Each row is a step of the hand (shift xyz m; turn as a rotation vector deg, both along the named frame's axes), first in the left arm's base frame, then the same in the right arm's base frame.
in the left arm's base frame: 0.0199 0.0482 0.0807 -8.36 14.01 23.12
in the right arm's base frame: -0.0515 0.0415 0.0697 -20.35 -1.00 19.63
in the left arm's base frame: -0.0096 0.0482 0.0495 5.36 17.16 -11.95
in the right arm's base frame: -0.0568 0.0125 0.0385 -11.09 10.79 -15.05
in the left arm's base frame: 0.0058 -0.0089 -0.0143 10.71 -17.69 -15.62
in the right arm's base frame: 0.0130 0.0011 -0.0121 23.12 2.20 -11.50
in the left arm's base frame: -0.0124 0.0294 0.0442 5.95 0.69 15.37
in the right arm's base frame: -0.0399 0.0024 0.0371 -1.31 6.66 15.04
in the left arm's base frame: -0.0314 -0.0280 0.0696 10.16 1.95 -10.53
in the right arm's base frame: -0.0004 -0.0356 0.0731 4.21 9.50 -10.49
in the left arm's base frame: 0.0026 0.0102 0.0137 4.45 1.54 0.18
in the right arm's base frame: -0.0109 0.0071 0.0114 0.29 4.70 -0.04
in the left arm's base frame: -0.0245 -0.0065 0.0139 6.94 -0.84 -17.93
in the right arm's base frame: -0.0063 -0.0243 0.0144 6.92 5.02 -17.24
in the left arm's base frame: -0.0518 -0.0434 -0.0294 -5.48 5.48 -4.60
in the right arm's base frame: 0.0249 -0.0661 -0.0211 -6.16 -3.23 -5.73
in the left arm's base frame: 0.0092 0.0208 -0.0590 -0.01 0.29 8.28
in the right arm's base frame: -0.0037 0.0130 -0.0618 -1.87 0.59 8.05
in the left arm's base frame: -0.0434 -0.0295 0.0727 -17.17 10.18 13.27
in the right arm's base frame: -0.0043 -0.0470 0.0762 -18.38 -11.17 10.58
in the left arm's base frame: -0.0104 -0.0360 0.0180 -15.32 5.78 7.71
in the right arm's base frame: 0.0250 -0.0223 0.0247 -12.62 -11.47 6.06
